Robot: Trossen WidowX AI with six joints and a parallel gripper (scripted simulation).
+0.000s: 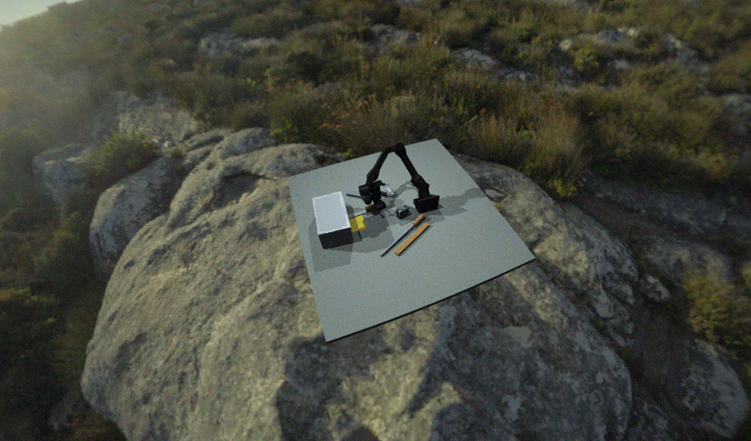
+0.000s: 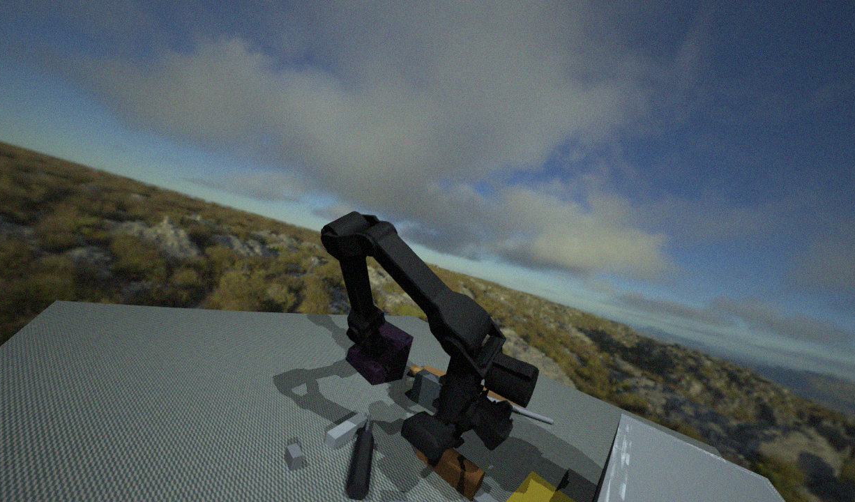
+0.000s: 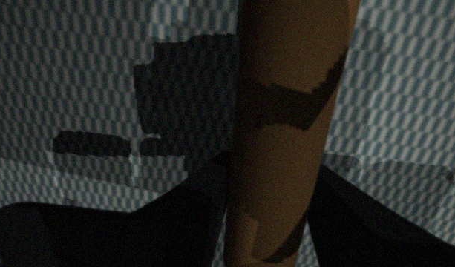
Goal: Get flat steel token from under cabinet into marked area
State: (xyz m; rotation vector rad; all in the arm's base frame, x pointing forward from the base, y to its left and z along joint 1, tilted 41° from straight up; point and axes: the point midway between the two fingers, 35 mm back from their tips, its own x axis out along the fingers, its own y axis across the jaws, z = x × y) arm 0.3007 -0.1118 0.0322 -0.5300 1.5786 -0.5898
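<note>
Now: the grey block 120 mm behind my gripper tip, 130 mm to the left of it and 20 mm above it. Round my gripper tip: grey bar 140 mm behind, 90 mm to the right; small grey cube 130 mm behind, 180 mm to the right; wooden stick 100 mm behind, 320 mm to the left.
</note>
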